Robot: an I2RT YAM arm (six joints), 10 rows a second.
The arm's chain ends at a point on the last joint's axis. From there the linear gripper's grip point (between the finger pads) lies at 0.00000 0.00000 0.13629 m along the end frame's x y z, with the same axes.
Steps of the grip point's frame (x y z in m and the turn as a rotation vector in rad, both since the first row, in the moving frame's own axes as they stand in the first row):
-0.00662, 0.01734, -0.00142, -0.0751, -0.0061, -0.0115
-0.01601, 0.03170, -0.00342, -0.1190, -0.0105, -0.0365
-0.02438, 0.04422, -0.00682, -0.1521, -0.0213, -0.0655
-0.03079, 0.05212, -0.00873, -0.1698, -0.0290, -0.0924
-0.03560, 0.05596, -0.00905, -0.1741, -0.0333, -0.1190
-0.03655, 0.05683, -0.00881, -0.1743, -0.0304, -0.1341
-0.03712, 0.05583, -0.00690, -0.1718, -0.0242, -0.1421
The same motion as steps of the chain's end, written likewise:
-0.00585, 0.00711, -0.00103, -0.0751, -0.0061, -0.0115
-0.01488, 0.01550, -0.00245, -0.1190, -0.0105, -0.0365
-0.02217, 0.02349, -0.00522, -0.1521, -0.0213, -0.0655
-0.02793, 0.02894, -0.00671, -0.1698, -0.0290, -0.0924
-0.03250, 0.03214, -0.00692, -0.1741, -0.0333, -0.1190
-0.03403, 0.03299, -0.00669, -0.1743, -0.0304, -0.1341
-0.03551, 0.03238, -0.00486, -0.1718, -0.0242, -0.1421

